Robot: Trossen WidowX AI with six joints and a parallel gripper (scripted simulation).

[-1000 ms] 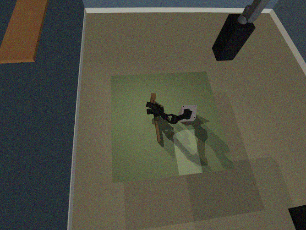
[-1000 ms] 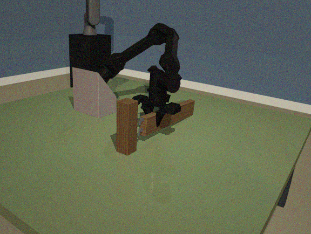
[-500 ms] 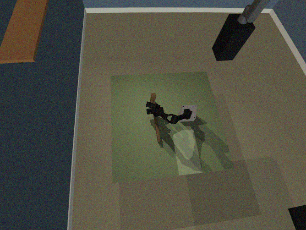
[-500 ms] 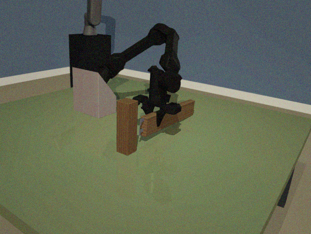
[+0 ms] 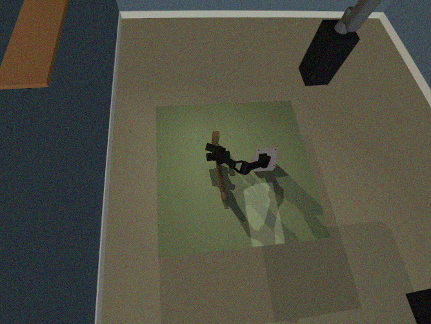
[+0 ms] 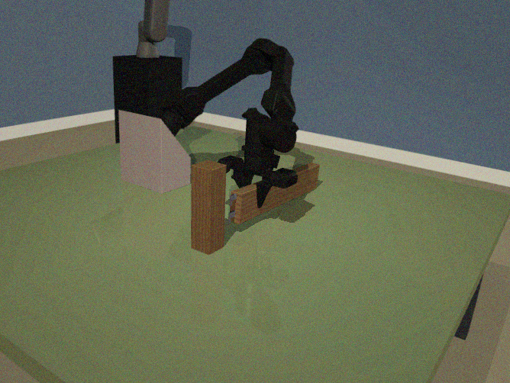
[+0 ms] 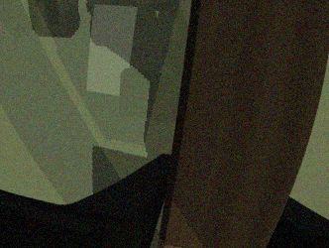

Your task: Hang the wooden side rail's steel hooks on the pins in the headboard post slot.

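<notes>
Right now the wooden headboard post is 17 cm to the right of my gripper tip and 4 cm above it.
</notes>
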